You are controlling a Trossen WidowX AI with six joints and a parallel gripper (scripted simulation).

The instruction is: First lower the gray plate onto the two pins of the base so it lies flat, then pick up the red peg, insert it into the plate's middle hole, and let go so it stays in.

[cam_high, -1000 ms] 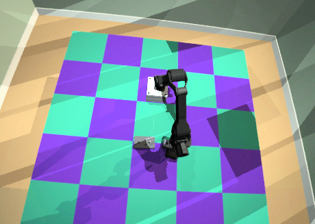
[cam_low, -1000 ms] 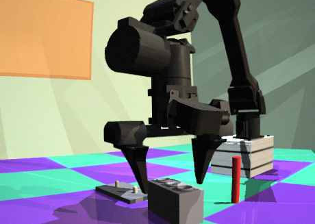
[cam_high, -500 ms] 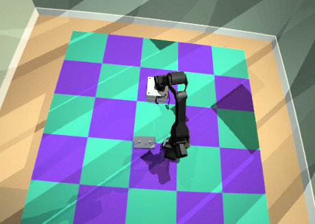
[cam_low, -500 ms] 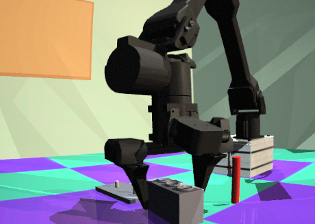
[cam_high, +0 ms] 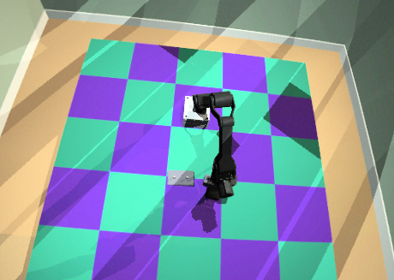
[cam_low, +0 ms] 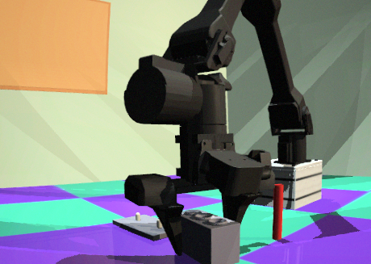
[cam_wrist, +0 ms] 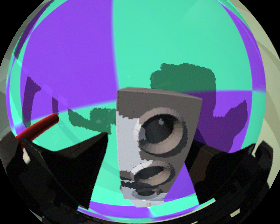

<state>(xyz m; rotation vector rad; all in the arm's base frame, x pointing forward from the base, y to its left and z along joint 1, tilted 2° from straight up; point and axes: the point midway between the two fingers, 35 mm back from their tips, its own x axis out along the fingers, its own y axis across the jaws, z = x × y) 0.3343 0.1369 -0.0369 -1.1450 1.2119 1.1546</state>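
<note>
Now: the gray plate 30 mm above my gripper tip. From my gripper tip the other things lie so: gray base 10 mm ahead, 150 mm to the right; then red peg 110 mm behind, 20 mm to the left, 30 mm above.
</note>
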